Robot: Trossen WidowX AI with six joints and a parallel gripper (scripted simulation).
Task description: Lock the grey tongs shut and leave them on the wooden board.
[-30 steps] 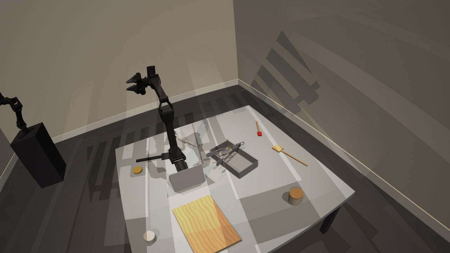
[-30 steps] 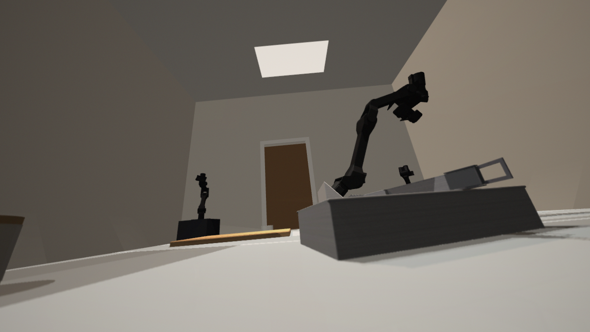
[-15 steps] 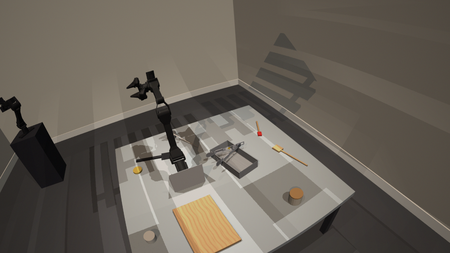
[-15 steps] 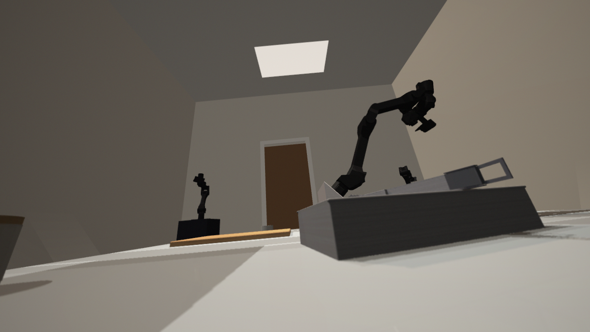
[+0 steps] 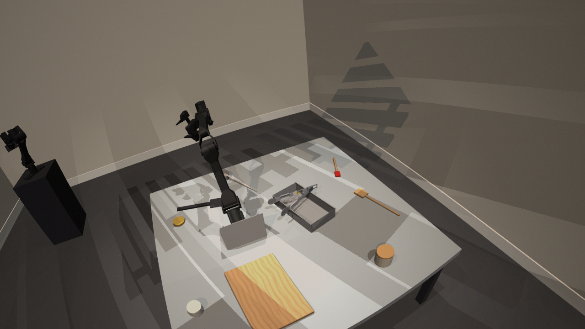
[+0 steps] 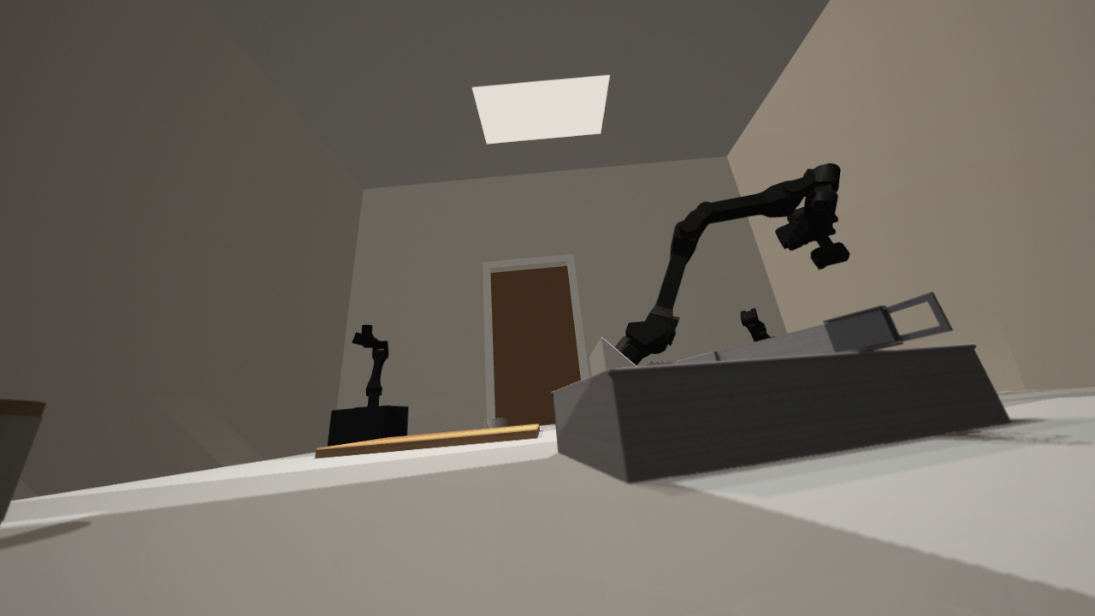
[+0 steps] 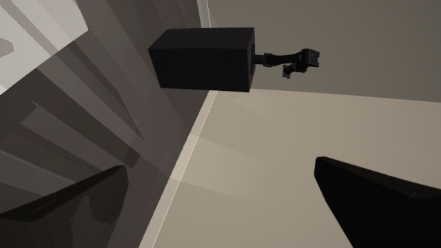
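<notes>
Right now the roasting tin is 48 cm ahead of my gripper tip, 56 cm to the right of it and 34 cm below it. From my gripper tip the other things lie so: yellow disc: 16 cm behind, 32 cm to the right, 36 cm below; red-headed brush: 82 cm ahead, 36 cm to the right, 37 cm below; black blade: 2 cm ahead, 25 cm to the right, 37 cm below.
</notes>
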